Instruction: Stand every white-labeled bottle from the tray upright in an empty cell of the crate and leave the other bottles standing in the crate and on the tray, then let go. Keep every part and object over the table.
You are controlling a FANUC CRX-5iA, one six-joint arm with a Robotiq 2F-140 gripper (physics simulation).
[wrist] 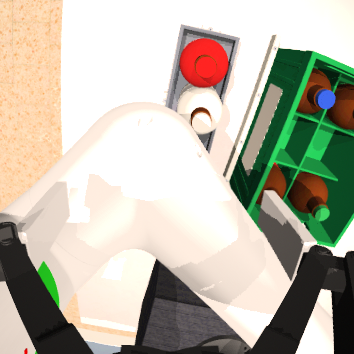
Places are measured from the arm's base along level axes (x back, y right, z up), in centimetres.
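Pixels of known places: gripper, fingertip midpoint: (165,203).
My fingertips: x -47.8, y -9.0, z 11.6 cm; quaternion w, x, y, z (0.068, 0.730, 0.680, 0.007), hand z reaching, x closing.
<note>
For each thing: its top centre in the pictures, then the offset to it from my fingertips. "spot": a spot on its surface instead.
- white-labeled bottle at its top centre: (201,123) dx +0.0, dy +3.2, dz -20.1 cm
- narrow grey tray at a spot on its surface: (210,33) spot: dx -12.0, dy +5.1, dz -33.5 cm
- red bottle at its top centre: (205,66) dx -7.5, dy +3.7, dz -20.1 cm
- green crate at a spot on its surface: (294,61) spot: dx -8.5, dy +16.4, dz -23.6 cm
- brown bottle with a blue cap, top centre: (326,99) dx -4.0, dy +20.3, dz -19.8 cm
- brown bottle with a green cap, surface spot: (321,212) spot: dx +14.3, dy +23.8, dz -19.8 cm
- partly hidden brown bottle at its top centre: (275,205) dx +13.0, dy +15.4, dz -19.8 cm
- pale rail at a spot on its surface: (257,90) spot: dx -2.5, dy +13.7, dz -33.1 cm
A white-labeled bottle (192,100) with a brown neck and white cap stands in the narrow grey tray (210,33). A red bottle (205,75) stands behind it in the same tray. The green crate (294,61) is at the right. It holds a brown bottle with a blue cap (326,99), another brown bottle (344,109) beside it, a brown bottle with a green cap (321,212), and a partly hidden brown bottle (275,186). Cells between these pairs look empty. My gripper (165,203) is open and empty, with its fingers wide apart. The tray's near end is partly hidden.
A large white arm link (145,175) crosses the middle of the view and covers part of the table. A pale rail (257,90) runs between tray and crate. A dark block (175,312) shows at the bottom. Speckled floor (30,100) lies beyond the table's left edge.
</note>
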